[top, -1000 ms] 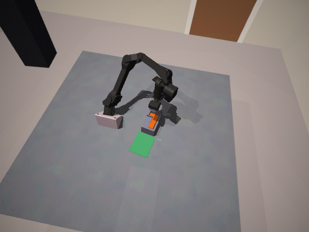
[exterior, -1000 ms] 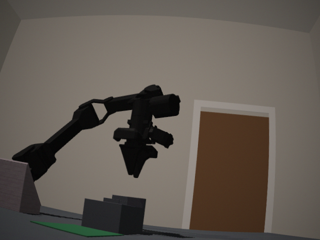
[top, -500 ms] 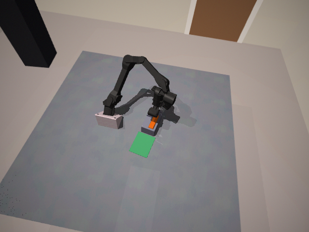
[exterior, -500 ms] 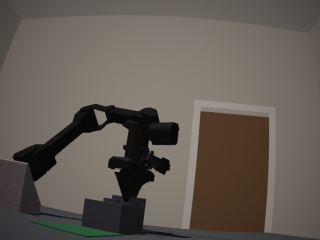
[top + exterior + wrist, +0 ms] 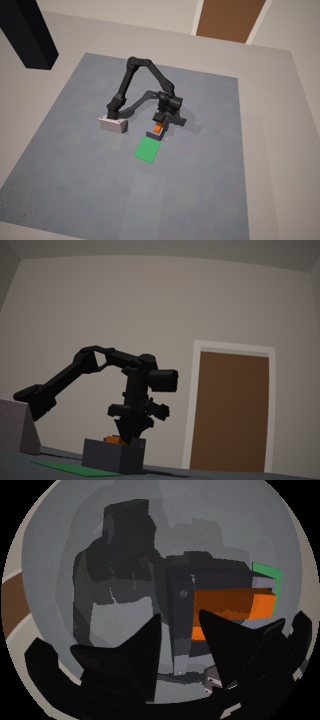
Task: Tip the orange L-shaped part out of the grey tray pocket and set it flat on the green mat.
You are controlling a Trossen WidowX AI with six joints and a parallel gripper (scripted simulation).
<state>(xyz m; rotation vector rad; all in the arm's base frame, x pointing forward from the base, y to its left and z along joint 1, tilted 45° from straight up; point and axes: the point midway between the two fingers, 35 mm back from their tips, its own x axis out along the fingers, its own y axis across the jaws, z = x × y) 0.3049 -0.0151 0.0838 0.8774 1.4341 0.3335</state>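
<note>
Right now the orange L-shaped part is 2 cm behind my gripper tip, 5 cm to the right of it and 1 cm below it. Round my gripper tip: green mat: 7 cm behind, 21 cm to the right, 7 cm below.
</note>
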